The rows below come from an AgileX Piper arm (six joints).
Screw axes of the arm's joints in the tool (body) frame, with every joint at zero. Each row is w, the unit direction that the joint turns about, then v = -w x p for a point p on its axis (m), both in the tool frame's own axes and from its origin. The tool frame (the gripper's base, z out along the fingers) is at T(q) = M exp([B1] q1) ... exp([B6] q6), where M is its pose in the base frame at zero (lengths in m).
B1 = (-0.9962, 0, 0.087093, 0, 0.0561, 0)
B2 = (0, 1, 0, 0.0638, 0, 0.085)
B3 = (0, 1, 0, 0.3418, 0, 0.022)
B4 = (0, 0, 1, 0, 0, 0)
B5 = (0, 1, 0, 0.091, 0, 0)
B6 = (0, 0, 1, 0, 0, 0)
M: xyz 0.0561 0 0.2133 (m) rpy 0 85.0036 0 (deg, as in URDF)
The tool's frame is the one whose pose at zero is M.
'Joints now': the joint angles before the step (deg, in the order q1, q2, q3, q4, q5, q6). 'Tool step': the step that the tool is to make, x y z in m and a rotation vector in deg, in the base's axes. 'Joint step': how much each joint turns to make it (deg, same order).
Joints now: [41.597, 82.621, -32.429, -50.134, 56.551, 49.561]
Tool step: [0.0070, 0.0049, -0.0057, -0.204, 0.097, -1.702]
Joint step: [-0.246, 3.031, -1.437, -0.174, -0.061, 2.102]
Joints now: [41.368, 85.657, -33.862, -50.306, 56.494, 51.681]
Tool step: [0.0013, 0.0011, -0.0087, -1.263, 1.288, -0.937]
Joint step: [0.012, 2.461, -0.008, 0.011, 0.127, 1.142]
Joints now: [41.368, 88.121, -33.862, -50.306, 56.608, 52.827]
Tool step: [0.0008, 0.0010, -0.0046, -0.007, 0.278, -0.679]
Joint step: [-0.013, 1.204, 0.003, -0.008, -0.409, 1.142]
